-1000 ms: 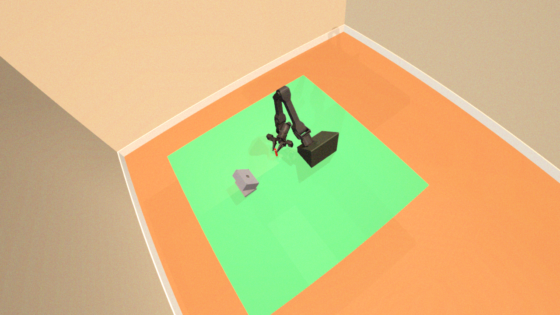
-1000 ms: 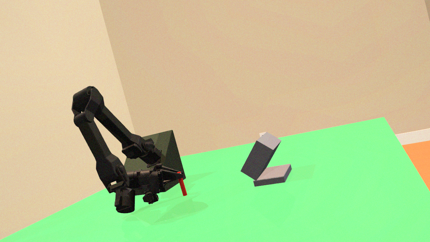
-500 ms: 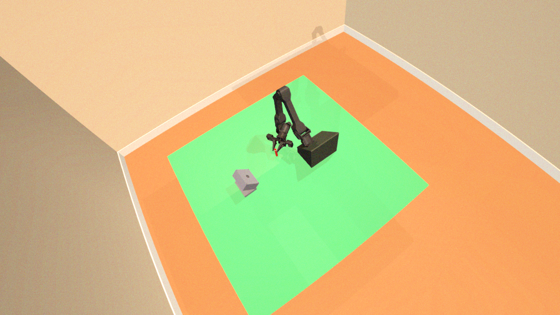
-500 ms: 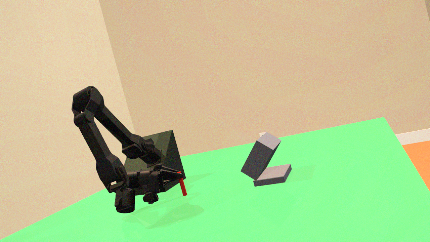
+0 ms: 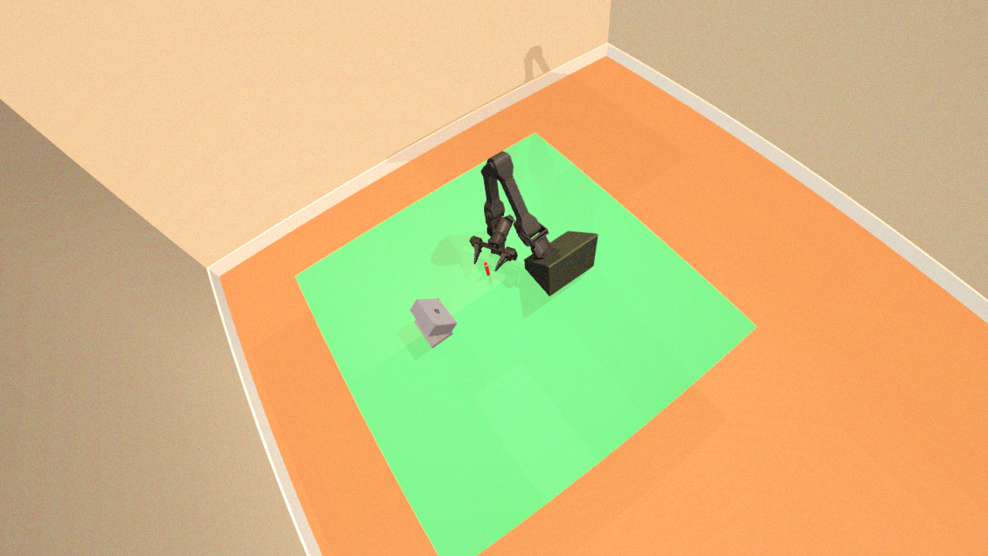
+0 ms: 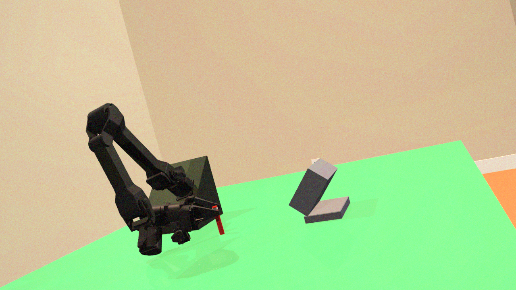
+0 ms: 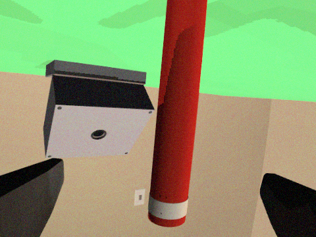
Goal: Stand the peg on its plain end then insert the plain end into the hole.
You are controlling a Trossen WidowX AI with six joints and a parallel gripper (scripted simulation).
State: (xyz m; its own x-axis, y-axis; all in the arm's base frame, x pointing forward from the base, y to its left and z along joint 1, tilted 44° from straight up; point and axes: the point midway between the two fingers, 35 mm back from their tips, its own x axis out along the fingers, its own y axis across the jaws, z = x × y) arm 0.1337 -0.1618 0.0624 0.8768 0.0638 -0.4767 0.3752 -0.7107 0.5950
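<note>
The red peg lies 10 mm behind my gripper tip and 10 mm below it. The rest, counted from my gripper tip: grey sloped panel (270 mm ahead, 20 mm to the left, 10 mm above); flat grey foot (290 mm ahead, 20 mm to the left, 60 mm below).
</note>
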